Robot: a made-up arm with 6 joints. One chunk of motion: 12 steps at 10 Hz.
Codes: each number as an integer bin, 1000 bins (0 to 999) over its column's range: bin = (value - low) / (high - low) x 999, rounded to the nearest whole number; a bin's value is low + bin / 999 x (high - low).
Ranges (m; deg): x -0.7..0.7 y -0.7..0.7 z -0.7..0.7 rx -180..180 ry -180..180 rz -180..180
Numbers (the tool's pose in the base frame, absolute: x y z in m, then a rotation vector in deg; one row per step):
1: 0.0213 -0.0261 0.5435 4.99 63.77 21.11
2: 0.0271 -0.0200 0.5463 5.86 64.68 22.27
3: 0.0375 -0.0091 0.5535 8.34 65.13 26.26
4: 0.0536 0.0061 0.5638 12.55 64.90 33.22
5: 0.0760 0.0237 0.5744 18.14 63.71 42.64
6: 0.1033 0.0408 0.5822 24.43 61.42 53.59
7: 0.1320 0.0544 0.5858 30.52 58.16 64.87
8: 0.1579 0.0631 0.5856 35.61 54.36 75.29
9: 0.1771 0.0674 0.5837 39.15 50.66 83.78
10: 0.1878 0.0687 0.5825 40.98 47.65 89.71
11: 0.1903 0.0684 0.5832 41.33 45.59 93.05
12: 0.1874 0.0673 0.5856 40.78 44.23 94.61
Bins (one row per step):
1: 515 481 887 513 676 558
2: 519 485 889 516 679 561
3: 526 493 894 523 680 572
4: 538 504 902 534 680 592
5: 554 516 909 550 676 618
6: 573 529 915 567 670 648
7: 594 538 918 584 661 680
8: 612 545 917 598 650 708
9: 626 548 916 608 640 732
10: 634 549 915 613 632 748
11: 635 548 916 614 626 758
12: 633 548 917 613 622 762

